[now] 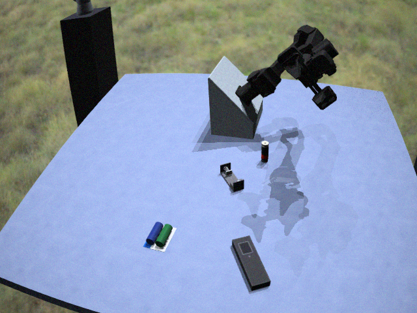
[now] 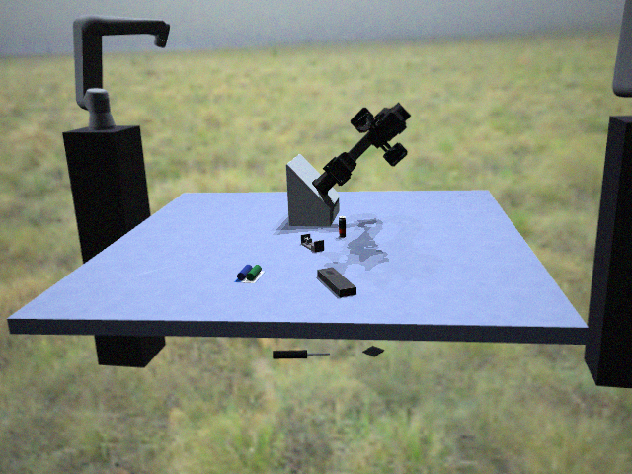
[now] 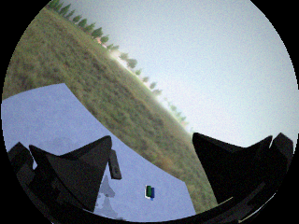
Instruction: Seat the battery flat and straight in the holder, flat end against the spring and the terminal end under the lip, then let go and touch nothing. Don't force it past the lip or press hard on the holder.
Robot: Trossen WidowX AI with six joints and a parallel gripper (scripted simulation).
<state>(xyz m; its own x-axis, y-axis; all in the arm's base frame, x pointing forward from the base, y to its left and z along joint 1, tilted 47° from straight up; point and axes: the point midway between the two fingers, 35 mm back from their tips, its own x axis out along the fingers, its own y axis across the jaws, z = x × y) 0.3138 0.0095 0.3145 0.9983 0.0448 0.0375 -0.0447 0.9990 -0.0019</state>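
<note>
Right now the battery is 30 cm below my gripper tip, 15 cm behind it and 13 cm to the right of it. From my gripper tip the other things lie so: black remote-like slab: 31 cm below, 27 cm ahead, 8 cm to the right.
</note>
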